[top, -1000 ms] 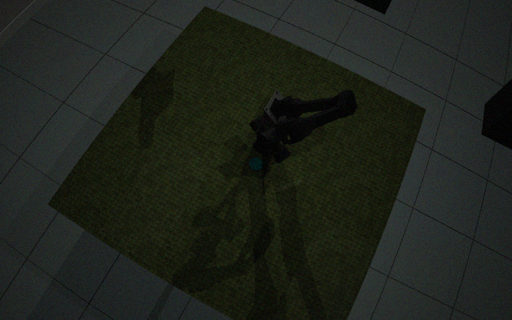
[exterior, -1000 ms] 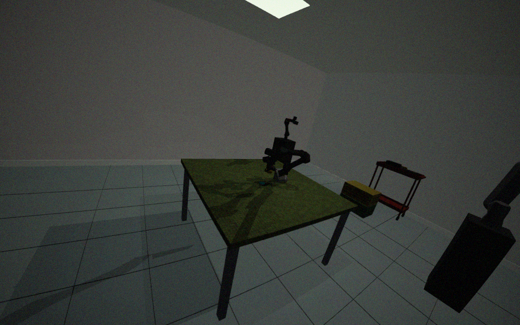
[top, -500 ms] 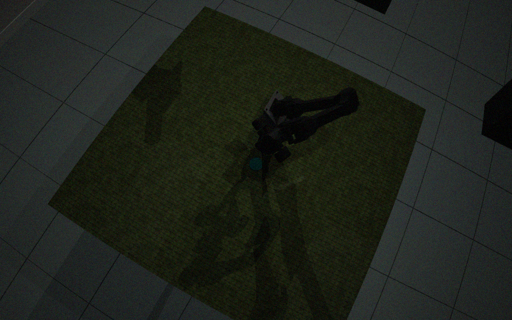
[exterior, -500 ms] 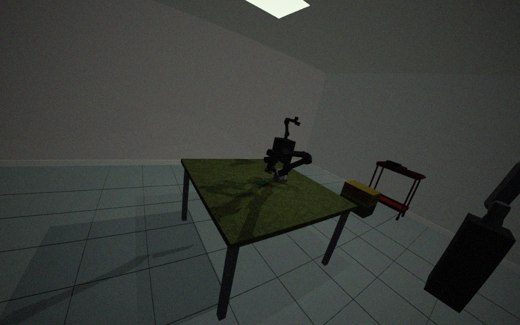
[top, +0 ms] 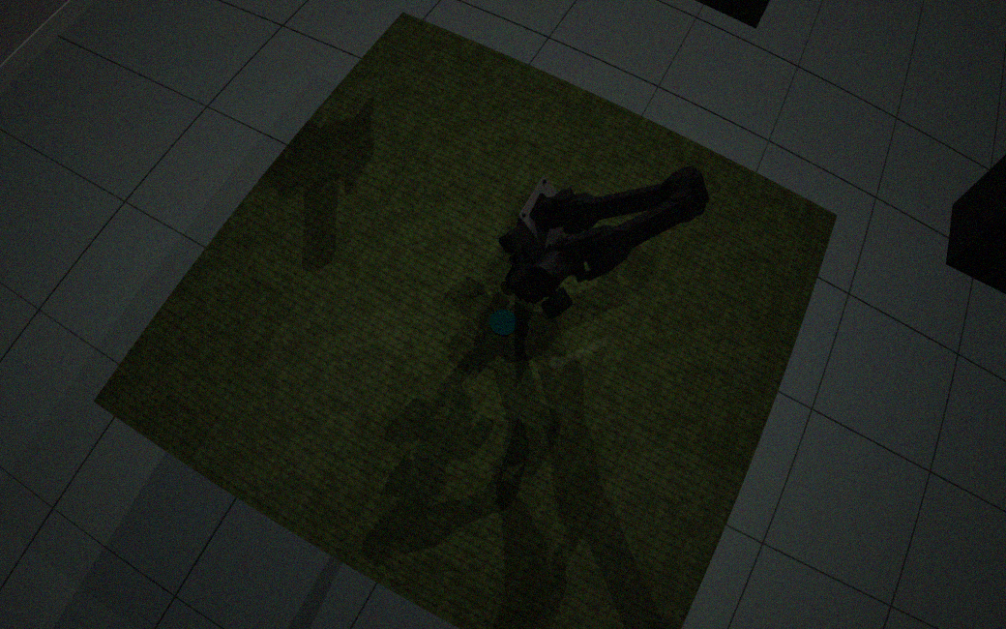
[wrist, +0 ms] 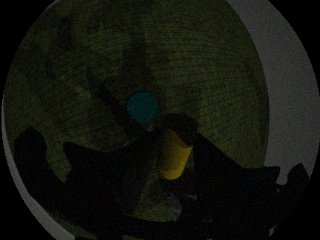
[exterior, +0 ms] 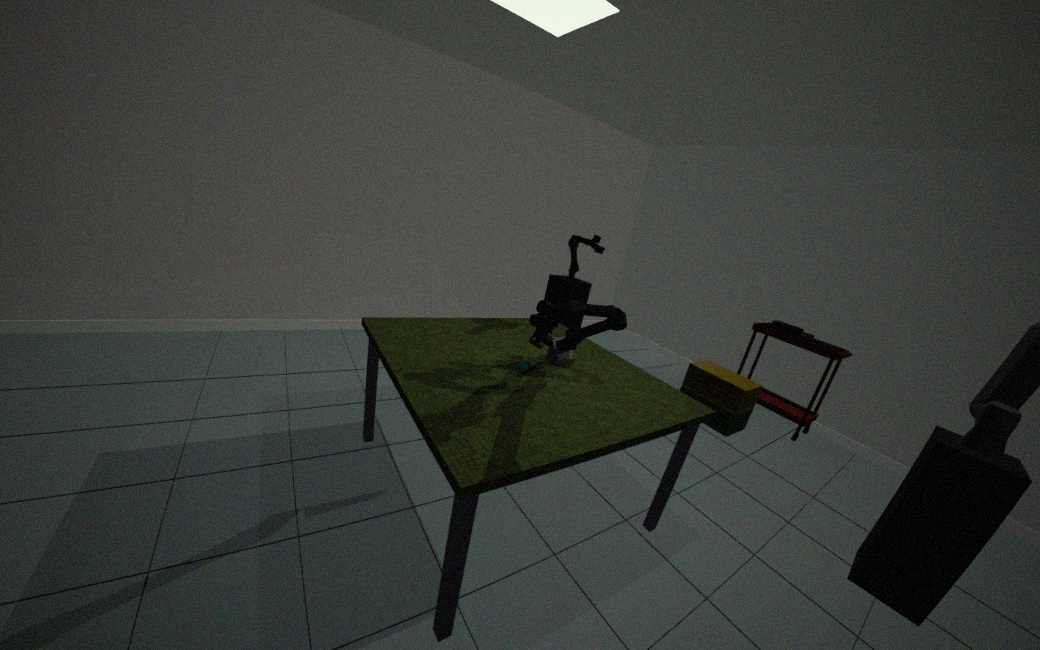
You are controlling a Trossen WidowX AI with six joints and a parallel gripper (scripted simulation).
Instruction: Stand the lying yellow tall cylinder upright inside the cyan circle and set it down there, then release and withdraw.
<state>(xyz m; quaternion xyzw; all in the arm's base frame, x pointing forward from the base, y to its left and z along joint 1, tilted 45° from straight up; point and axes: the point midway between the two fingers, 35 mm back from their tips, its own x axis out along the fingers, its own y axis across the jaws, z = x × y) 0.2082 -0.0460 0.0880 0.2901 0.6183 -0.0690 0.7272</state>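
Right now the cyan circle is 130 mm below my gripper tip and 30 mm ahead of it. From my gripper tip the other things lie so: yellow tall cylinder: 20 mm behind, 10 mm below.
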